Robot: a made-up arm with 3 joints.
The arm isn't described. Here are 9 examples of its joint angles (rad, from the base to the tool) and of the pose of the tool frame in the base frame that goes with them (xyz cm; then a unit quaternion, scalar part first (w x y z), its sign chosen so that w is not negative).
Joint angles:
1: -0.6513 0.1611 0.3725
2: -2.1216 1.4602 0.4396
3: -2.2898 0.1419 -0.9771
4: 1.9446 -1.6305 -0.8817
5: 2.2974 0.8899 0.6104
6: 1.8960 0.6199 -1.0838
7: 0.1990 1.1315 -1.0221
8: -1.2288 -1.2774 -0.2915
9: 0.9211 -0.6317 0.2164
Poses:
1: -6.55 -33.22 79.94 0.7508 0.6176 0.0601 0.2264
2: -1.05 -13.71 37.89 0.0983 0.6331 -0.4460 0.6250
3: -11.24 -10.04 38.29 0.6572 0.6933 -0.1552 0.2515
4: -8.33 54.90 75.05 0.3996 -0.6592 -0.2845 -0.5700
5: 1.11 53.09 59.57 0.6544 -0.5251 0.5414 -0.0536
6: -17.27 46.32 60.73 0.1498 -0.8784 0.4071 0.2006
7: -21.98 11.95 102.70 0.6312 -0.4365 0.0507 0.6392
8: -15.22 -34.06 57.69 0.6493 0.6025 0.3440 -0.3117
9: -15.97 25.66 114.06 0.9748 -0.1456 -0.0555 -0.1598
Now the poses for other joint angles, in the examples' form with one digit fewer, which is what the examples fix.
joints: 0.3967 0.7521 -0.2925
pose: -9.1 16.2 109.2 0.827 -0.191 0.250 0.466
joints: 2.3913 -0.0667 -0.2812
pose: -8.4 53.8 50.1 0.400 -0.895 0.173 -0.093
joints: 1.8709 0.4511 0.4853
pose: -3.1 55.3 81.5 0.809 -0.465 0.358 0.041
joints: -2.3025 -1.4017 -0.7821
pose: -8.4 -1.2 25.4 0.380 0.747 0.543 0.053
